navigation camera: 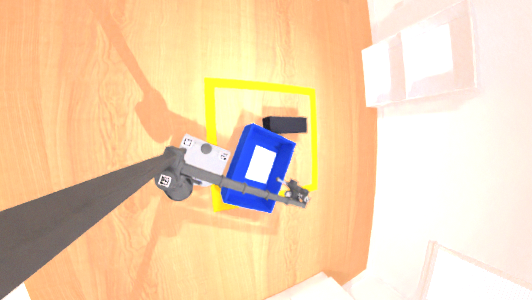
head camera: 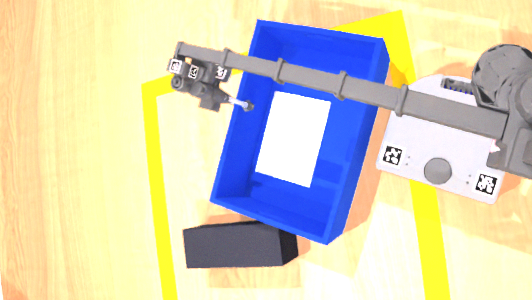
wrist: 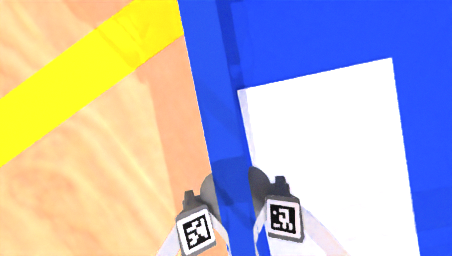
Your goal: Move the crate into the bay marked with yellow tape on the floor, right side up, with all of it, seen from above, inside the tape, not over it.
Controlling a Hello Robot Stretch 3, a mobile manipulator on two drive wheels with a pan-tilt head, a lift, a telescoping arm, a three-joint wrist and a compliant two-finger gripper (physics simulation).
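Frame: origin at the robot's base, x left, y down, z back, level; centimetres.
Seen in the pictures: gripper, between the fingertips: [navigation camera: 278, 179] [head camera: 246, 105]; robot's base, origin of its link: [navigation camera: 205, 148] [head camera: 436, 170].
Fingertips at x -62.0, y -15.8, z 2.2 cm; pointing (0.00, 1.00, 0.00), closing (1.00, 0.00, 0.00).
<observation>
Offsets run from my fingertips to a thing's top centre.
The blue crate {dx +19.1, dy -6.3, dz -2.2 cm} [head camera: 342, 135] [navigation camera: 239, 160] [wrist: 320, 40] stands right side up, with a white panel {dx +13.5, dy +13.2, dz -5.9 cm} [head camera: 292, 140] [navigation camera: 261, 164] [wrist: 330, 155] on its inner floor. It sits at an angle across the yellow tape [head camera: 160, 200] [navigation camera: 260, 86] [wrist: 70, 82]; in the navigation camera its lower end lies over the tape's lower side, and the rest is largely inside the bay. My gripper [head camera: 248, 105] [navigation camera: 279, 179] [wrist: 235, 187] is shut on the crate's long side wall away from my base, one fingertip on each side of it. My arm hides part of the crate.
A black block {dx +8.6, dy -0.3, dz -46.1 cm} [head camera: 232, 247] [navigation camera: 290, 125] lies inside the tape, right by the crate's other end; I cannot tell if they touch. My white base [head camera: 412, 132] [navigation camera: 215, 162] stands close beside the crate, over the tape. Pale furniture [navigation camera: 425, 62] stands at the room's right side.
</observation>
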